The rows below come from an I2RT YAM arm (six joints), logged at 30 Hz.
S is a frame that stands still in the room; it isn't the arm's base.
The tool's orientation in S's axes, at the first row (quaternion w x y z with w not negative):
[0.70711, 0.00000, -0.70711, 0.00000]
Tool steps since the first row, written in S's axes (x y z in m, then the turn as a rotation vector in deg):
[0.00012, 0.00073, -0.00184, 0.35, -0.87, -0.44]
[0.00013, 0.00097, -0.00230, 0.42, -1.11, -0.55]
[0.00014, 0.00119, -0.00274, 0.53, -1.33, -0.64]
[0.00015, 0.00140, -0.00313, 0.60, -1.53, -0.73]
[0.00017, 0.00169, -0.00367, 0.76, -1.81, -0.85]
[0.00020, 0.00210, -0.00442, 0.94, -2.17, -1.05]
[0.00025, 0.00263, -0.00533, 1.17, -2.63, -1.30]
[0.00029, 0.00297, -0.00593, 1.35, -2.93, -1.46]
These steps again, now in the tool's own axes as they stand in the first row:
[-0.00184, 0.00073, -0.00012, -0.44, -0.87, -0.35]
[-0.00230, 0.00097, -0.00013, -0.55, -1.11, -0.42]
[-0.00274, 0.00119, -0.00014, -0.64, -1.33, -0.53]
[-0.00313, 0.00140, -0.00015, -0.73, -1.53, -0.60]
[-0.00367, 0.00169, -0.00017, -0.85, -1.81, -0.76]
[-0.00442, 0.00210, -0.00020, -1.05, -2.17, -0.94]
[-0.00533, 0.00263, -0.00025, -1.30, -2.63, -1.17]
[-0.00593, 0.00297, -0.00029, -1.46, -2.93, -1.35]

